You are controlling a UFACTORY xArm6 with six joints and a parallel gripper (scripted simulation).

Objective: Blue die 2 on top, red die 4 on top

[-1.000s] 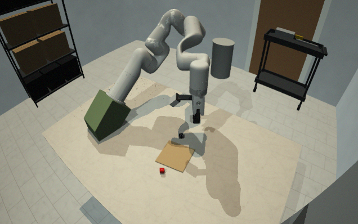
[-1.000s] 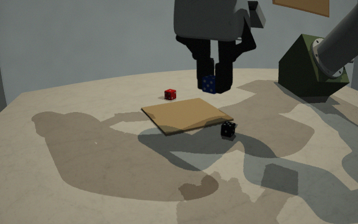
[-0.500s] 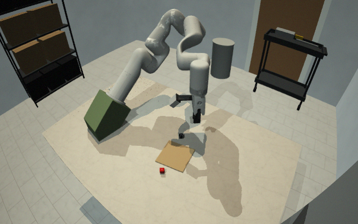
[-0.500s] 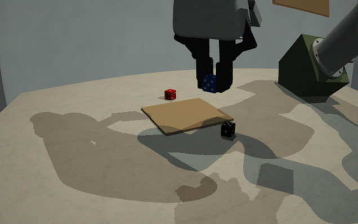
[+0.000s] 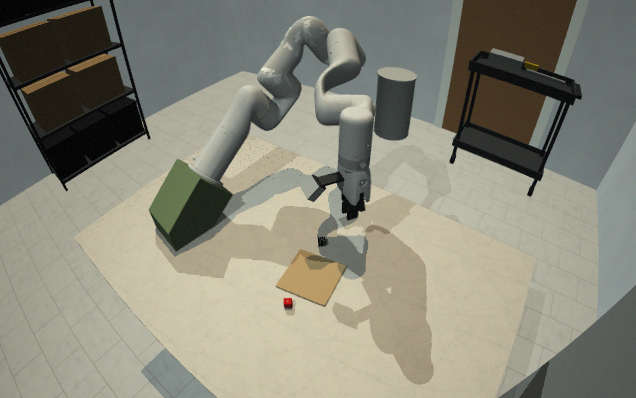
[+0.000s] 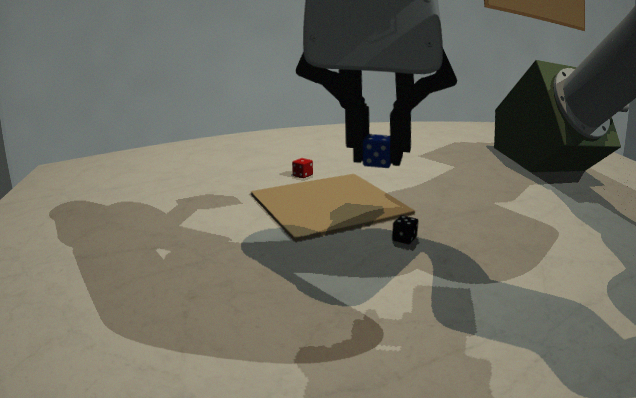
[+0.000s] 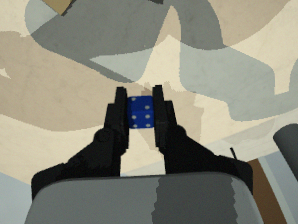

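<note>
The blue die is 1 cm to the left of my hand and 1 cm below it. Also, from my hand: tan mat (16 cm to the right, 12 cm below, 1 cm ahead); then red die (27 cm to the right, 11 cm below, 3 cm ahead); then black die (11 cm below, 6 cm to the right, 4 cm behind).
</note>
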